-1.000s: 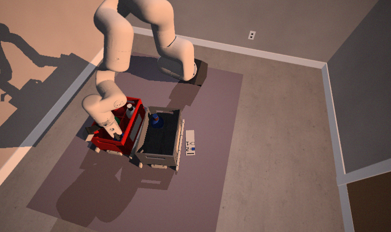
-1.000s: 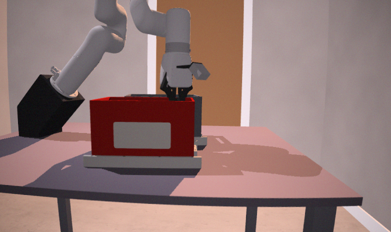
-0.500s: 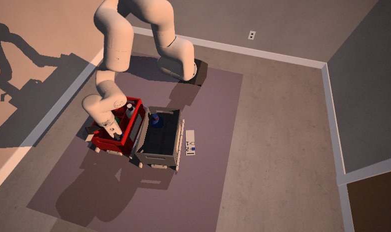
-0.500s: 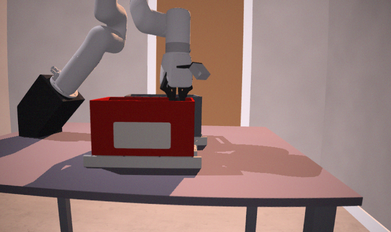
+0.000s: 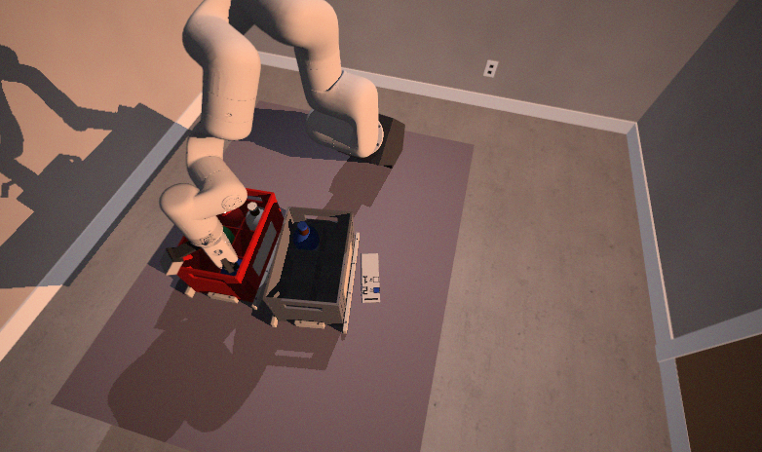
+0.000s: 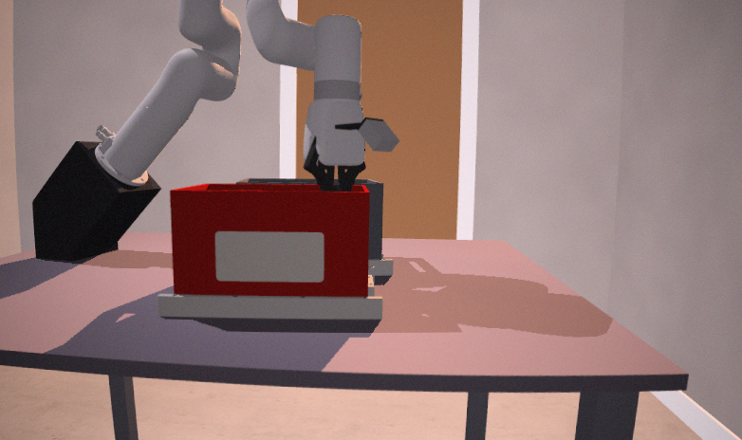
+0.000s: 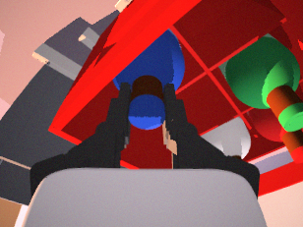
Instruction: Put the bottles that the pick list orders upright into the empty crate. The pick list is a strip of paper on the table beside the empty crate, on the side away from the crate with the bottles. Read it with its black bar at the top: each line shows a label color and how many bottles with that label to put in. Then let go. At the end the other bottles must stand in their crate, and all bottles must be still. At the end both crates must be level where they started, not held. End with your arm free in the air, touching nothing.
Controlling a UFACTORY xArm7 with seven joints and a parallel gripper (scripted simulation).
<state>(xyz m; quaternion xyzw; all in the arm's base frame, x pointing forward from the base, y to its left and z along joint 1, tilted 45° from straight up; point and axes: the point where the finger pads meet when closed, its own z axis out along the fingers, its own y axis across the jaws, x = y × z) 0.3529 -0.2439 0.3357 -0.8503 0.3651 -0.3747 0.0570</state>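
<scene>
Now: the red crate 90 mm behind my hand, 30 mm to the right of it and 70 mm below it. The rest, counted from my hand: red bottle: 190 mm behind, 60 mm to the right, 70 mm below; white bottle: 170 mm behind, 20 mm to the left, 70 mm below; green bottle: 100 mm behind, 80 mm to the right, 70 mm below.
</scene>
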